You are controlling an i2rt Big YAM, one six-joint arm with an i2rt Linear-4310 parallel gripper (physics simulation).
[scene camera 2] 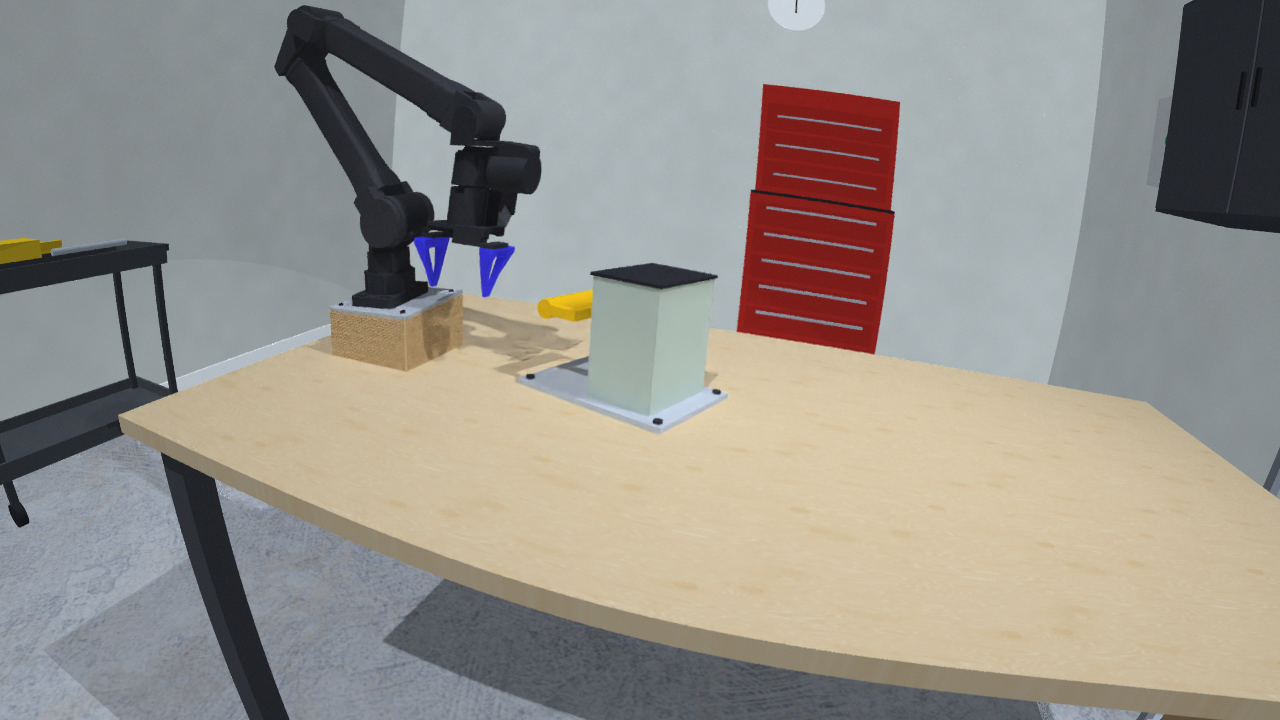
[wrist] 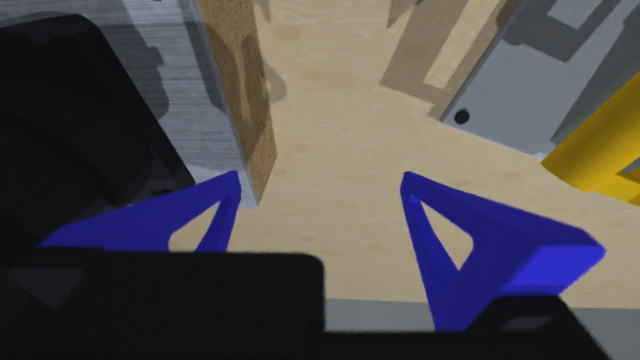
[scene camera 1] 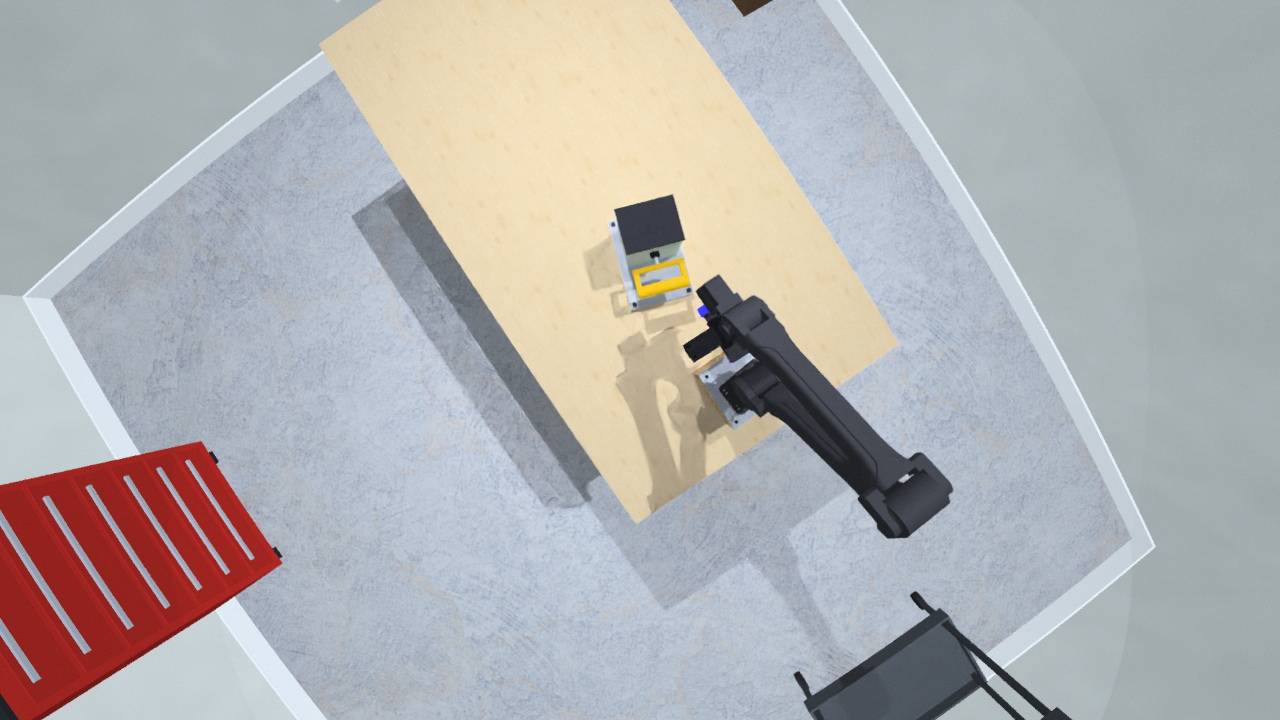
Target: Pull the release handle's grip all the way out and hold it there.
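The release handle is a pale green box (scene camera 1: 651, 251) (scene camera 2: 623, 344) with a black top, fixed on a light metal base plate (scene camera 1: 676, 291) (scene camera 2: 554, 379) (wrist: 505, 102). Its yellow grip (scene camera 1: 637, 284) (scene camera 2: 566, 306) (wrist: 595, 137), a rectangular loop, sits on a short rod in front of the box's face, above the plate. In the wrist view part of the grip shows at the right edge. My gripper (scene camera 2: 460, 288) (wrist: 320, 180) is open and empty, with blue fingers pointing down. It hangs between the arm's mount and the grip, touching neither the grip nor the box.
The arm's wooden mounting block (scene camera 2: 368, 338) (wrist: 250, 115) with its metal plate stands close beside the left finger in the wrist view. The wooden table (scene camera 1: 554, 134) (scene camera 2: 805, 501) carries both. A red tool cabinet (scene camera 2: 819, 223) and a dark cart (scene camera 1: 904, 671) (scene camera 2: 85, 268) stand off the table.
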